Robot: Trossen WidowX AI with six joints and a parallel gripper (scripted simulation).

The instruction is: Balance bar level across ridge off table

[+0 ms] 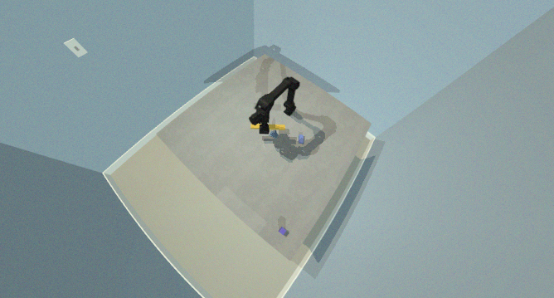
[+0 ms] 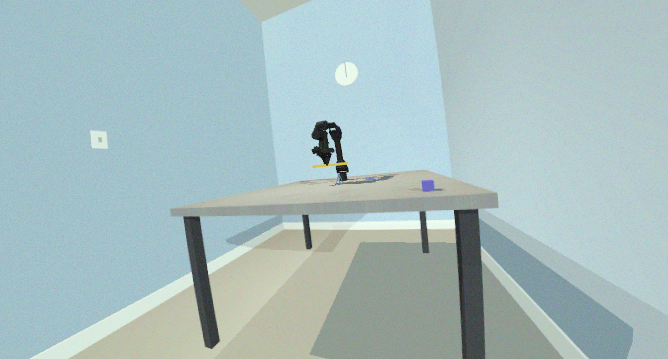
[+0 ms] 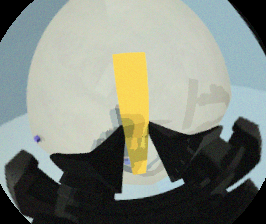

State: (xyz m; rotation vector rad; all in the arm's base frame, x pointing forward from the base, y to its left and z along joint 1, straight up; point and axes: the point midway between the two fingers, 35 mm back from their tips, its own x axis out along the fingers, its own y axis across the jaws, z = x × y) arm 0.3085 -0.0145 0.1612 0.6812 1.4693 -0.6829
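Now: the yellow bar 20 mm behind my gripper tip and 20 mm to the left of it. The rest, counted from my gripper tip: blue block (160 mm behind, 240 mm to the left, 120 mm below); purple cube (430 mm ahead, 510 mm to the left, 110 mm below).
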